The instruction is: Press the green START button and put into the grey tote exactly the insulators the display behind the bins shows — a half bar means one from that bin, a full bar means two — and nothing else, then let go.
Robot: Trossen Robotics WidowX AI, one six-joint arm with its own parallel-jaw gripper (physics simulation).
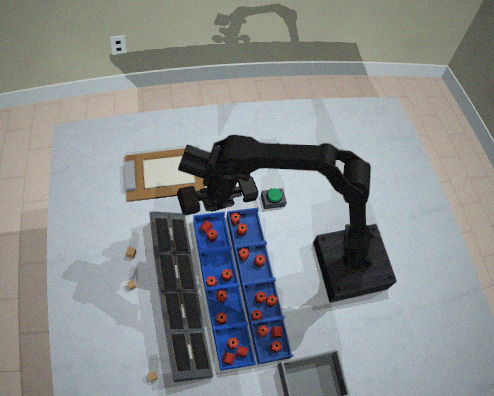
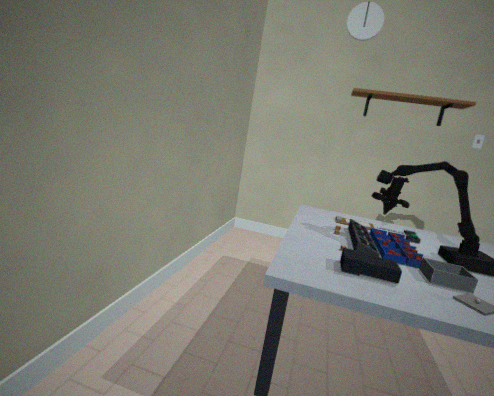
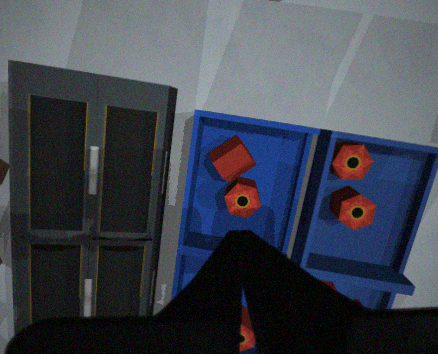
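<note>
My gripper [image 2: 385,212] [image 3: 239,241] is shut and empty. It hangs high over the far end of the blue bins [image 1: 214,258] [image 3: 282,162], which stand in two columns of four. Red-orange insulators lie in them; the far left bin holds an upright one [image 1: 212,235] [image 3: 242,201] and one on its side [image 1: 206,226] [image 3: 232,159]. The far right bin holds two [image 1: 235,218] [image 3: 353,162]. The green START button [image 1: 274,195] [image 2: 413,235] sits beyond the bins. The display [image 1: 206,372] [image 3: 60,75] has four rows of paired dark windows with pale strips between; no lit bar is visible. The grey tote [image 1: 342,372] [image 2: 460,282] shows no insulator.
A wooden frame with a pale panel [image 1: 162,194] lies beyond the display, partly under the arm. Small tan blocks [image 1: 130,252] [image 1: 131,284] [image 1: 152,376] lie left of the display. A flat grey plate [image 2: 475,303] lies near the tote. The robot base [image 1: 355,280] stands right of the bins.
</note>
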